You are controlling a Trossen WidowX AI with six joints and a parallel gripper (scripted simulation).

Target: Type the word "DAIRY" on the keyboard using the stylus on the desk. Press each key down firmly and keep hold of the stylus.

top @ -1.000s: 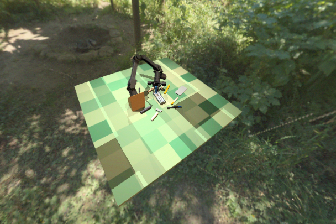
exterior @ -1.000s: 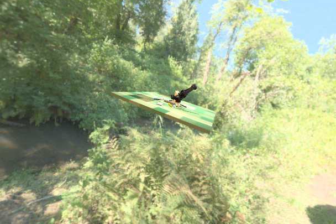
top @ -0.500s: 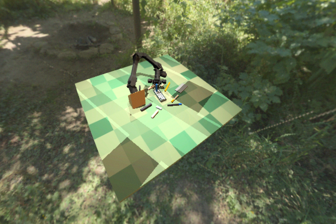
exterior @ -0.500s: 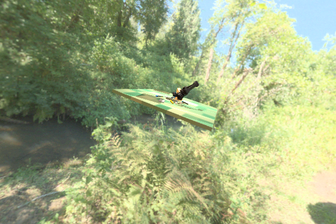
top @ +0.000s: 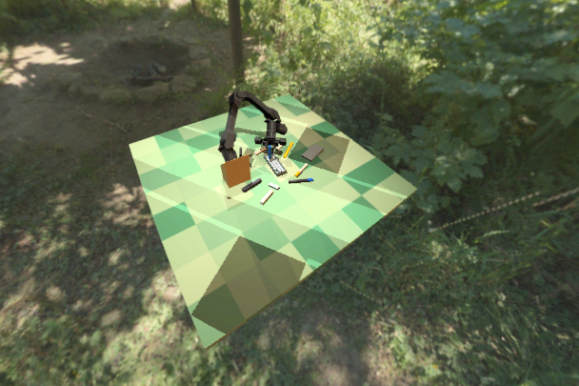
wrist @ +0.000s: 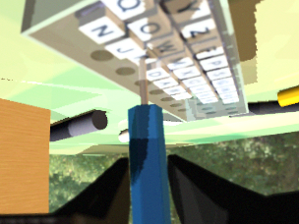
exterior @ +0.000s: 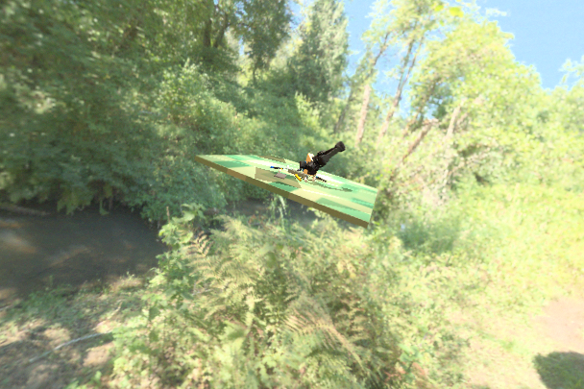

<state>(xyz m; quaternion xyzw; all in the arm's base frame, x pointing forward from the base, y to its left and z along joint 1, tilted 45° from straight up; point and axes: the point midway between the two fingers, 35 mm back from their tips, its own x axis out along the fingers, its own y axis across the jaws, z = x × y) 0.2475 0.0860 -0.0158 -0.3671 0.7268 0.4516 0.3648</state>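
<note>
My gripper tip is 160 mm short of the yellow pen, 50 mm to the right of it and 60 mm above it. The rest, counted from my gripper tip: grey pad: 290 mm ahead, 30 mm to the right, 60 mm below; then blue stylus: 10 mm below; then dark cylinder: 170 mm behind, 120 mm to the right, 60 mm below.
</note>
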